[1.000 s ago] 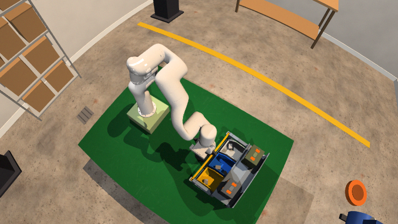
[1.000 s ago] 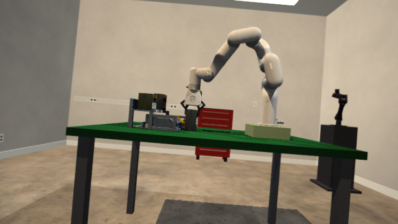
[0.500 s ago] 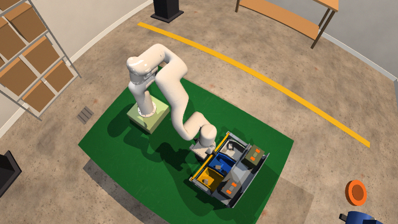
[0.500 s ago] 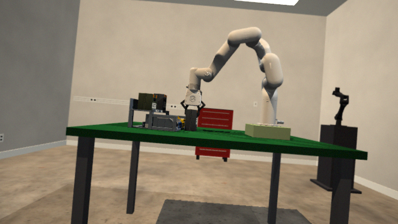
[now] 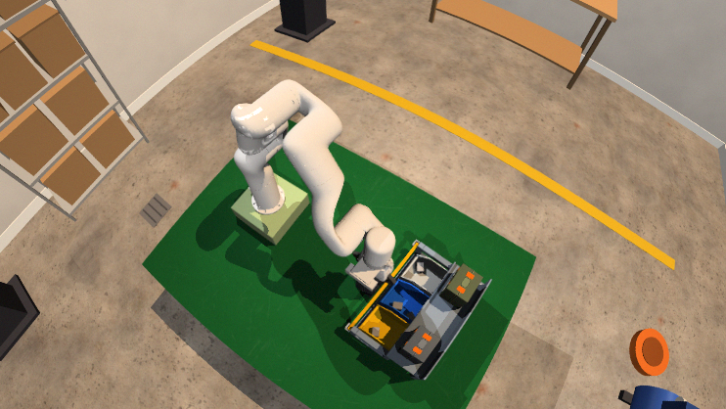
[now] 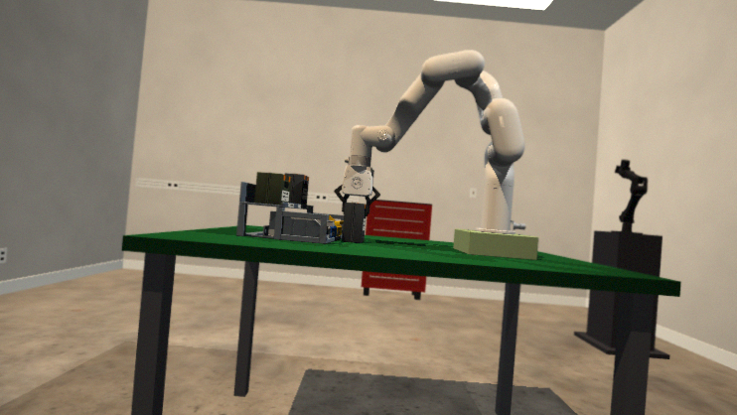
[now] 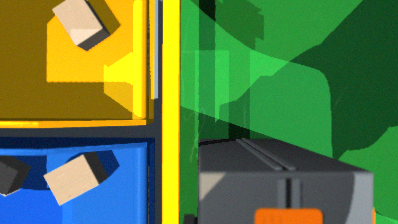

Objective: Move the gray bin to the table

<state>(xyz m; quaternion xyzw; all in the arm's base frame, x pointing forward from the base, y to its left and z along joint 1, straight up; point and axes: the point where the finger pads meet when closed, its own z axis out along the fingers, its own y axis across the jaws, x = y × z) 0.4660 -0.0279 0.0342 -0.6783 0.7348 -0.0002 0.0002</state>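
The yellow bar lies 5 cm ahead of my hand and 4 cm below it. The rest, counted from my hand: blue bin (15 cm ahead, 1 cm to the right, 6 cm below); dark box (4 cm below); shelf (18 cm ahead, 1 cm to the right, 4 cm below).
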